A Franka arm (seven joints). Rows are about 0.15 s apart.
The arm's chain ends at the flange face. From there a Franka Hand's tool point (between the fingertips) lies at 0.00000 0.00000 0.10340 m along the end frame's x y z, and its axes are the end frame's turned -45 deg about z.
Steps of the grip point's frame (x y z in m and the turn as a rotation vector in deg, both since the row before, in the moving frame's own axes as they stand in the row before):
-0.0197, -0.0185, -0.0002, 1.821, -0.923, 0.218
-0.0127, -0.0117, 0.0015, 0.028, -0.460, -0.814
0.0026, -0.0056, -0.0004, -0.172, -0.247, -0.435
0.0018, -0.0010, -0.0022, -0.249, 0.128, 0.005
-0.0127, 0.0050, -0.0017, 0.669, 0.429, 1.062
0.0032, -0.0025, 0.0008, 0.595, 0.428, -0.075
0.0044, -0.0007, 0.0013, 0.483, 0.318, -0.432
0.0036, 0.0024, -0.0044, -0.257, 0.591, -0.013
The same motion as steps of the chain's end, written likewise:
-0.0235, 0.0020, -0.0001, 0.635, -1.940, 0.218
-0.0166, 0.0002, 0.0015, -0.305, -0.345, -0.814
-0.0020, -0.0063, -0.0004, -0.296, -0.053, -0.435
0.0001, -0.0021, -0.0022, -0.086, 0.267, 0.005
-0.0052, 0.0139, -0.0017, 0.776, -0.170, 1.062
0.0007, -0.0027, 0.0008, 0.723, -0.118, -0.075
0.0028, -0.0026, 0.0013, 0.566, -0.117, -0.432
0.0032, -0.0004, -0.0044, 0.236, 0.600, -0.013

